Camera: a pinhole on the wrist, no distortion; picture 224 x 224 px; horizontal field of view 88.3 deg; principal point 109.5 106.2 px. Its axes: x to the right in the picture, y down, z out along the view. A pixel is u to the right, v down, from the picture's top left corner.
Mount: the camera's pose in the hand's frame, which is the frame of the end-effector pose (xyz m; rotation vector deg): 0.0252 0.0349 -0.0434 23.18 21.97 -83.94
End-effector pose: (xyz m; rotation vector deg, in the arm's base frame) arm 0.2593 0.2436 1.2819 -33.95 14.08 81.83
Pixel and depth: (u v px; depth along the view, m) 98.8 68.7 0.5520
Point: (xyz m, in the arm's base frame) 0.3452 0.3442 1.7886
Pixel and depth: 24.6 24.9 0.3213
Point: 0.0945 0.2414 1.6608
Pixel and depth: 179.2 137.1 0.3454
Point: 0.5493 0.4317 1.4214
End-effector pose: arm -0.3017 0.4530 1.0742 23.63 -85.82 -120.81
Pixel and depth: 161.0 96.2 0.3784
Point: -0.4829 0.6856 0.8648
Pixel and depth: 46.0 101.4 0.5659
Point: -0.5943 0.9251 1.3079
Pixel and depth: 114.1 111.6 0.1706
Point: -0.3960 0.5272 1.0610
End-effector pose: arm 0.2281 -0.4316 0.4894 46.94 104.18 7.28
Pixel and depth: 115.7 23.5 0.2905
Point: 0.3675 -0.6950 0.4911
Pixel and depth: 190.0 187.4 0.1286
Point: 0.1838 -0.4439 0.3356
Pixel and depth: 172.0 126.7 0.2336
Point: 0.2141 -0.5571 0.3030
